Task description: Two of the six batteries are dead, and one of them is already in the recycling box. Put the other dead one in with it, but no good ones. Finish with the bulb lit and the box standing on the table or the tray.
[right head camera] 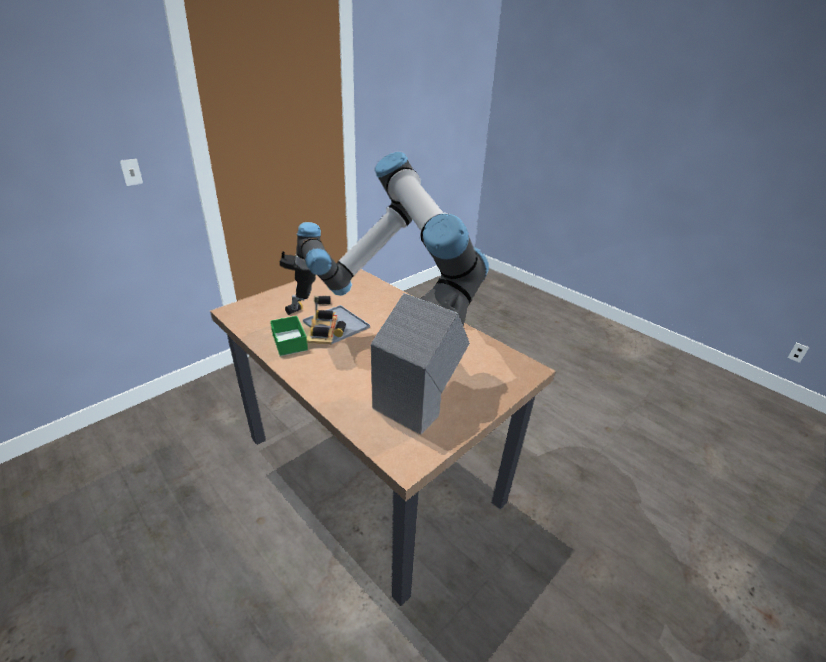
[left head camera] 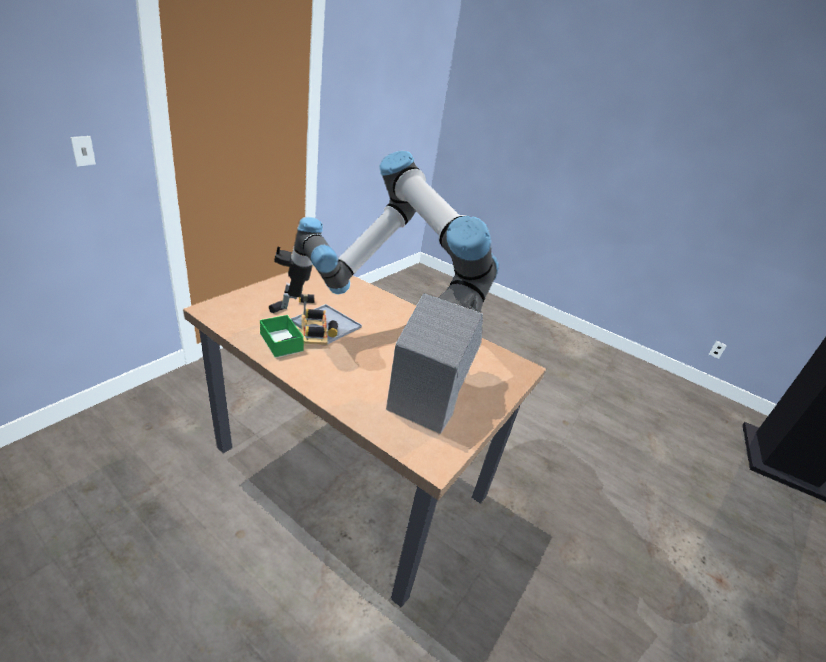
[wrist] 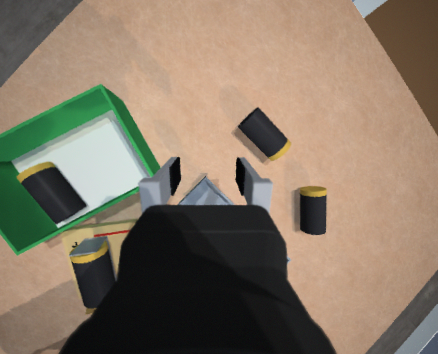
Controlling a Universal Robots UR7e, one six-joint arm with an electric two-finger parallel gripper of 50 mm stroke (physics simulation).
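Pixels of known places: gripper, between the fingertips: (right head camera: 296, 304) (left head camera: 285, 303) (wrist: 208, 168); arm's base, origin of its link: (right head camera: 437, 318) (left head camera: 453, 318).
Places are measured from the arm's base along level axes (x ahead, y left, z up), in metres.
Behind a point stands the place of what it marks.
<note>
My gripper (left head camera: 286, 300) {x 0.627, y 0.037, z -0.180 m} (right head camera: 296, 301) {x 0.627, y 0.037, z -0.180 m} (wrist: 208, 168) {x 0.627, y 0.037, z -0.180 m} is open and empty above the table. A black battery with a yellow end (left head camera: 277, 306) {x 0.693, y 0.010, z -0.230 m} (right head camera: 293, 308) (wrist: 264, 134) {x 0.699, y 0.001, z -0.225 m} lies ahead and right of the fingers in the wrist view. Another battery (left head camera: 308, 299) {x 0.651, y -0.120, z -0.236 m} (right head camera: 322, 299) {x 0.658, y -0.117, z -0.232 m} (wrist: 313, 211) {x 0.663, y -0.118, z -0.227 m} lies farther right there. The green box (left head camera: 288, 346) {x 0.477, y 0.182, z -0.224 m} (right head camera: 290, 346) {x 0.480, y 0.187, z -0.227 m} (wrist: 132, 131) {x 0.612, y 0.118, z -0.215 m} stands on the table with one battery (wrist: 54, 192) {x 0.512, y 0.149, z -0.224 m} inside. The yellowish holder (left head camera: 315, 341) {x 0.438, y 0.092, z -0.233 m} (wrist: 118, 246) {x 0.489, y 0.063, z -0.235 m} bears two batteries; one (left head camera: 315, 331) {x 0.451, y 0.076, z -0.206 m} (right head camera: 319, 332) {x 0.451, y 0.077, z -0.209 m} (wrist: 93, 275) {x 0.471, y 0.066, z -0.200 m} is nearer the front. The bulb cannot be made out.
A grey tray (left head camera: 350, 324) {x 0.433, y -0.107, z -0.255 m} (right head camera: 357, 323) {x 0.445, y -0.108, z -0.255 m} (wrist: 204, 192) {x 0.598, y 0.013, z -0.255 m} lies beside the holder. Another battery (left head camera: 333, 328) {x 0.430, y 0.003, z -0.219 m} (right head camera: 339, 328) {x 0.435, y -0.004, z -0.225 m} is by the holder, at the tray. A large grey block (left head camera: 424, 386) {x -0.026, y 0.196, z -0.117 m} (right head camera: 399, 386) {x -0.023, y 0.196, z -0.119 m} stands on the table (left head camera: 344, 396) {x 0.208, y 0.232, z -0.259 m} (right head camera: 337, 399) {x 0.184, y 0.243, z -0.258 m} near the arm's base.
</note>
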